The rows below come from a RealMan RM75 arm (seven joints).
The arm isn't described. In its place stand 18 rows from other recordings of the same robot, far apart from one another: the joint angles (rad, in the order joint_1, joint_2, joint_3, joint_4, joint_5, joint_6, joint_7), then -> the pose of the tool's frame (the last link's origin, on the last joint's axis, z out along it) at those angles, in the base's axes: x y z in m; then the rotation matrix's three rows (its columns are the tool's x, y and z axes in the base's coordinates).
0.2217, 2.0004, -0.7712, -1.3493, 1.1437, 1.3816, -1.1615 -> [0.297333 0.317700 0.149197], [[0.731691 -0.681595 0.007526], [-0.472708 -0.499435 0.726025], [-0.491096 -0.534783 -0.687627]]
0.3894, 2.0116, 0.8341, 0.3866, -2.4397, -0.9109, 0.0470 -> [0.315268 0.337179 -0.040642], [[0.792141 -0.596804 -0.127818], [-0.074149 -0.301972 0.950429], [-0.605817 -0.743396 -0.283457]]
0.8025, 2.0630, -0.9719, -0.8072, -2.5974, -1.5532, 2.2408 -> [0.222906 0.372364 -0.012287], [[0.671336 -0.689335 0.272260], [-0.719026 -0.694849 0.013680], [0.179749 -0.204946 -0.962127]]
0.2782, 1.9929, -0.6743, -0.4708, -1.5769, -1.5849, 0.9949 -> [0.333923 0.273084 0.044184], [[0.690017 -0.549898 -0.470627], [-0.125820 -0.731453 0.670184], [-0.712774 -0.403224 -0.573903]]
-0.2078, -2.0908, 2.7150, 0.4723, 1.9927, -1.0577, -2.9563 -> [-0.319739 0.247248 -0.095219], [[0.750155 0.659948 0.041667], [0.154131 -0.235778 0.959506], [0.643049 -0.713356 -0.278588]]
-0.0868, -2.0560, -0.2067, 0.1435, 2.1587, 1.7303, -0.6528 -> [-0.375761 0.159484 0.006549], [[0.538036 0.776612 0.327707], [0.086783 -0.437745 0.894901], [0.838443 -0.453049 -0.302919]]
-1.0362, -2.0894, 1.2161, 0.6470, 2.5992, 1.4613, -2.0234 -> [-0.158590 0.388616 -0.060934], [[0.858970 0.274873 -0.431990], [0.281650 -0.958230 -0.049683], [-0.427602 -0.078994 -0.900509]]
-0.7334, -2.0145, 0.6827, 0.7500, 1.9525, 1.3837, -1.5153 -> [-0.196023 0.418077 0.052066], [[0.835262 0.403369 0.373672], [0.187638 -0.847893 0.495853], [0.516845 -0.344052 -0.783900]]
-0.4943, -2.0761, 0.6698, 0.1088, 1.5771, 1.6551, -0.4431 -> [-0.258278 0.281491 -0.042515], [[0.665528 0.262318 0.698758], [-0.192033 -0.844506 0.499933], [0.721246 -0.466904 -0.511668]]
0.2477, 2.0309, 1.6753, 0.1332, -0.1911, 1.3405, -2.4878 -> [0.369962 0.269469 0.020090], [[0.481349 -0.855209 -0.192147], [-0.010770 -0.224967 0.974307], [-0.876463 -0.466912 -0.117498]]
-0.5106, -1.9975, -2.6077, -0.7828, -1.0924, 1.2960, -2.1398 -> [-0.313040 0.372825 0.088057], [[0.261947 0.957199 0.123103], [0.658280 -0.270491 0.702497], [0.705727 -0.102981 -0.700959]]
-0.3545, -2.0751, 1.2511, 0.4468, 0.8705, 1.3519, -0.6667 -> [-0.263954 0.321942 -0.007594], [[0.666584 0.457383 0.588615], [-0.140002 -0.698762 0.701520], [0.732165 -0.550029 -0.401749]]
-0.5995, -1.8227, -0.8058, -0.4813, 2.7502, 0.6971, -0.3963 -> [-0.268454 0.408829 -0.009879], [[0.855138 0.469525 0.219739], [0.093977 -0.557262 0.825001], [0.509810 -0.684840 -0.520661]]
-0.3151, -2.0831, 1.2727, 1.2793, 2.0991, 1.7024, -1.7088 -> [-0.222754 0.273934 -0.006854], [[0.975124 0.215699 0.051059], [0.217067 -0.975888 -0.022907], [0.044886 0.033421 -0.998433]]
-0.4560, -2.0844, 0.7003, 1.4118, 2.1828, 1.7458, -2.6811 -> [-0.222990 0.330027 0.108687], [[0.291330 0.951459 0.099256], [0.839640 -0.304043 0.450069], [0.458401 -0.047779 -0.887460]]
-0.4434, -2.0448, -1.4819, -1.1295, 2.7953, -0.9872, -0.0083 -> [-0.273042 0.360928 -0.032412], [[0.467748 0.668293 -0.578443], [0.871763 -0.240914 0.426602], [0.145740 -0.703808 -0.695280]]
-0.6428, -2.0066, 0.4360, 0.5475, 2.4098, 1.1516, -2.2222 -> [-0.331826 0.377730 0.026705], [[0.171970 0.982573 -0.070550], [0.828674 -0.105567 0.549686], [0.532658 -0.152993 -0.832387]]
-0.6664, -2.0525, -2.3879, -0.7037, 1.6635, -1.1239, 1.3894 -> [-0.211537 0.431672 0.051617], [[0.502720 0.768743 0.395356], [0.363637 -0.602977 0.710061], [0.784245 -0.213196 -0.582672]]
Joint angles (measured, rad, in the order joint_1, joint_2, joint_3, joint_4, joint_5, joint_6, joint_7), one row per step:
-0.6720 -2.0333 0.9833 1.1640 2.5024 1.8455 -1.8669
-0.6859 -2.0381 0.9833 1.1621 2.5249 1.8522 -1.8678
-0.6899 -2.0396 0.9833 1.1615 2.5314 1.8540 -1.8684
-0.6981 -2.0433 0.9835 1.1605 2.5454 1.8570 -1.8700
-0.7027 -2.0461 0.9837 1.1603 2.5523 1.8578 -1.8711
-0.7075 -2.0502 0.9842 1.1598 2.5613 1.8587 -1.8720
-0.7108 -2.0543 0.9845 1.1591 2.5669 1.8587 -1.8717
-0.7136 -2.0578 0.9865 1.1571 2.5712 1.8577 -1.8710
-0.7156 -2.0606 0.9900 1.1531 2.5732 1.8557 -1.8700
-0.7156 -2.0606 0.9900 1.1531 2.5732 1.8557 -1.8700
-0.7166 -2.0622 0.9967 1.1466 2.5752 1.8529 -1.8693
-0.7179 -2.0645 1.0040 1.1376 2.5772 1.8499 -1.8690
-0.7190 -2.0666 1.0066 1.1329 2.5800 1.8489 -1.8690
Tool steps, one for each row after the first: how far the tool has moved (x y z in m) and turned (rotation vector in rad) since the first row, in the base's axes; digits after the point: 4 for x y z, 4 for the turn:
0.0023 0.0011 -0.0013 -0.0099 0.0172 -0.0037
0.0030 0.0014 -0.0017 -0.0126 0.0221 -0.0045
0.0044 0.0020 -0.0028 -0.0177 0.0326 -0.0059
0.0055 0.0024 -0.0037 -0.0199 0.0371 -0.0073
0.0066 0.0026 -0.0050 -0.0234 0.0429 -0.0084
0.0075 0.0027 -0.0065 -0.0266 0.0452 -0.0102
0.0083 0.0026 -0.0081 -0.0305 0.0475 -0.0123
0.0087 0.0025 -0.0101 -0.0355 0.0488 -0.0141
0.0087 0.0025 -0.0101 -0.0355 0.0488 -0.0141
0.0085 0.0021 -0.0123 -0.0427 0.0524 -0.0146
0.0081 0.0014 -0.0151 -0.0521 0.0554 -0.0135
0.0079 0.0010 -0.0167 -0.0573 0.0574 -0.0121

